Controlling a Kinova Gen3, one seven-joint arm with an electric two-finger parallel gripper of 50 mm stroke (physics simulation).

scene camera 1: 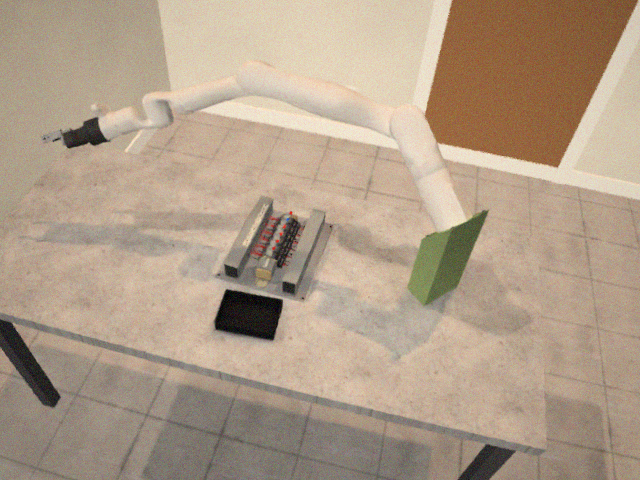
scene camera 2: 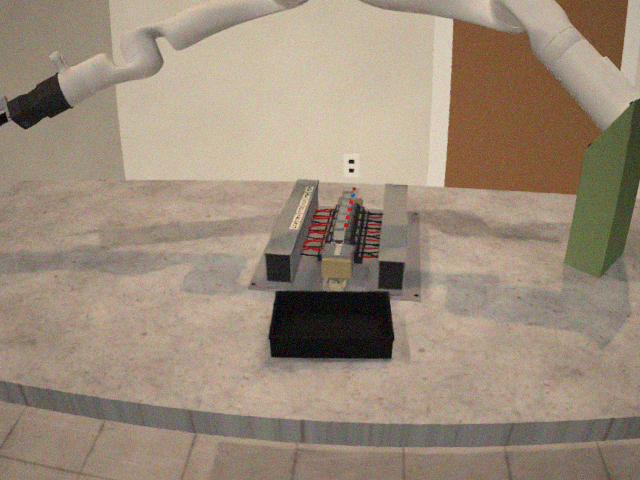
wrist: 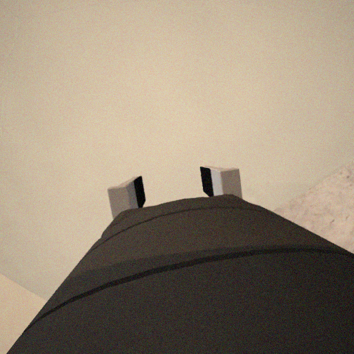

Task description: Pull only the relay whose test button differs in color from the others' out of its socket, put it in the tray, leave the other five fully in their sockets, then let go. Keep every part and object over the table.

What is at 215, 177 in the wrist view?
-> My gripper.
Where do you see a base plate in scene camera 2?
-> At 308, 277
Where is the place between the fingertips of my gripper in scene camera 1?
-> At 47, 138
